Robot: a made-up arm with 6 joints. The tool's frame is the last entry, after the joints.
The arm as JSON. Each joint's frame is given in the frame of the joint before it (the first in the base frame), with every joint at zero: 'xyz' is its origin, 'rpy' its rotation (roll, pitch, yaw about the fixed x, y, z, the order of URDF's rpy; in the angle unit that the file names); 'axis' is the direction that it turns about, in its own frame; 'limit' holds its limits. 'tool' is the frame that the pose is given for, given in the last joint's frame.
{
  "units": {
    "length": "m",
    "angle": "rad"
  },
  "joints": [
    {
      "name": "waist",
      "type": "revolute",
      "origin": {
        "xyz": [
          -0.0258,
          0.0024,
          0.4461
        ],
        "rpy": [
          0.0,
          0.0,
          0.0
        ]
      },
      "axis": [
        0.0,
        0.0,
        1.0
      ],
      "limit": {
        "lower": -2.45,
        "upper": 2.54
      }
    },
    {
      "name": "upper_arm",
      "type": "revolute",
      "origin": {
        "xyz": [
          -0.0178,
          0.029,
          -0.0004
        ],
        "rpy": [
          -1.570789,
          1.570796,
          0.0
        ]
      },
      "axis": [
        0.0,
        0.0,
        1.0
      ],
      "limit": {
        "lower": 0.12,
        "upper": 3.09
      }
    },
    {
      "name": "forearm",
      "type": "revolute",
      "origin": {
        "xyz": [
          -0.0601,
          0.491,
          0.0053
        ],
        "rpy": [
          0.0,
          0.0,
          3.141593
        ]
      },
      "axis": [
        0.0,
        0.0,
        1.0
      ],
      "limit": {
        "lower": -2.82,
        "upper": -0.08
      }
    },
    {
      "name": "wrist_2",
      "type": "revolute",
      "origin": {
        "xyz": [
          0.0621,
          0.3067,
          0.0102
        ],
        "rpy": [
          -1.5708,
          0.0,
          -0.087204
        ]
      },
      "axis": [
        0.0,
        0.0,
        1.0
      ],
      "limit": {
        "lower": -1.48,
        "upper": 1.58
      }
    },
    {
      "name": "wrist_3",
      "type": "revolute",
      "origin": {
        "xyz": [
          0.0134,
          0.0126,
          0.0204
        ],
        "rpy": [
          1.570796,
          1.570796,
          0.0
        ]
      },
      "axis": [
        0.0,
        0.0,
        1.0
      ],
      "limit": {
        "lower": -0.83,
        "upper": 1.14
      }
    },
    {
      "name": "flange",
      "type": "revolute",
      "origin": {
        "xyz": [
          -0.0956,
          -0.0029,
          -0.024
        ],
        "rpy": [
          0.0,
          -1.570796,
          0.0
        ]
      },
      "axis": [
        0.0,
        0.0,
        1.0
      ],
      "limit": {
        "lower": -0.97,
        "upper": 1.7
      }
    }
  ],
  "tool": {
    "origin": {
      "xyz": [
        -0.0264,
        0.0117,
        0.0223
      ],
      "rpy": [
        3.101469,
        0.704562,
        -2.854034
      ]
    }
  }
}
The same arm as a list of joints. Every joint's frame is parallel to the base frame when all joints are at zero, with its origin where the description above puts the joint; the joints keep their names.
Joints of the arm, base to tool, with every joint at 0 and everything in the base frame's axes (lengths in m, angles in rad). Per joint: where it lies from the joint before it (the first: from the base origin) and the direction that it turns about. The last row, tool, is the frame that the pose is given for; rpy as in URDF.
waist: axis +z offset -0.0258 0.0024 0.4461
upper_arm: axis +y offset -0.0178 0.029 -0.0004
forearm: axis +y offset -0.491 0.0053 0.0601
wrist_2: axis 0.9962 0 0.0871 offset 0.3067 0.0102 0.0621
wrist_3: axis +y offset 0.0192 -0.0126 0.0151
flange: axis 0.9962 0 0.0871 offset 0.0955 -0.024 0.0054
tool: offset 0.0212 -0.0264 0.0136 rpy 1.4092 0.2751 -2.2796
Joint limits (rad, base to tool): -2.45..2.54 0.12..3.09 -2.82..-0.08 -1.48..1.58 -0.83..1.14 -0.97..1.7

